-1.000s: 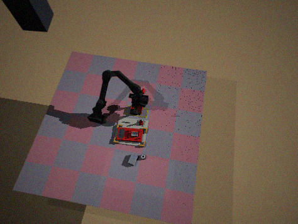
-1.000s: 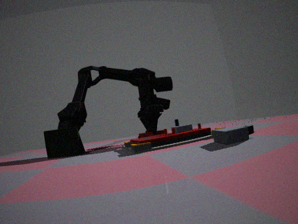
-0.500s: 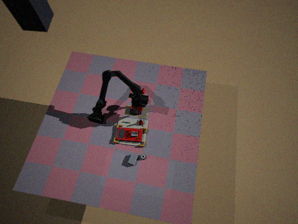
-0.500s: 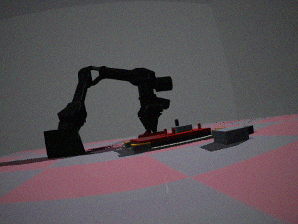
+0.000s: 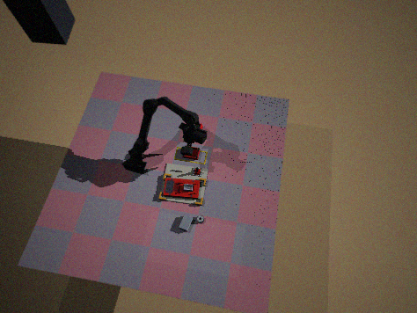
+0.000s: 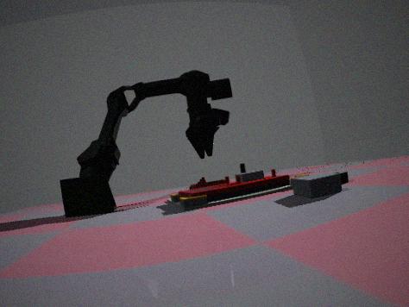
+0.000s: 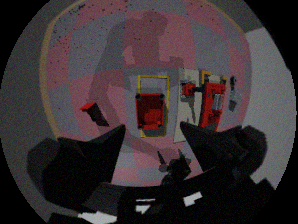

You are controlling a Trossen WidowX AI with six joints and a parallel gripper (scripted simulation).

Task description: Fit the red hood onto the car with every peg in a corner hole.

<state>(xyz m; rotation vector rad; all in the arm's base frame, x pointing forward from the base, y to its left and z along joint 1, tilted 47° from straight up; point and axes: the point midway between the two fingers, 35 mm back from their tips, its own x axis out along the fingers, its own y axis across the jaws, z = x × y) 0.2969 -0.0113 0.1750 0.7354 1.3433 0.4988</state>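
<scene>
Right now my gripper tip is 80 mm above the red hood. From my gripper tip the other things lie so: grey engine block (230 mm to the right, 70 mm below, 10 mm ahead).
</scene>
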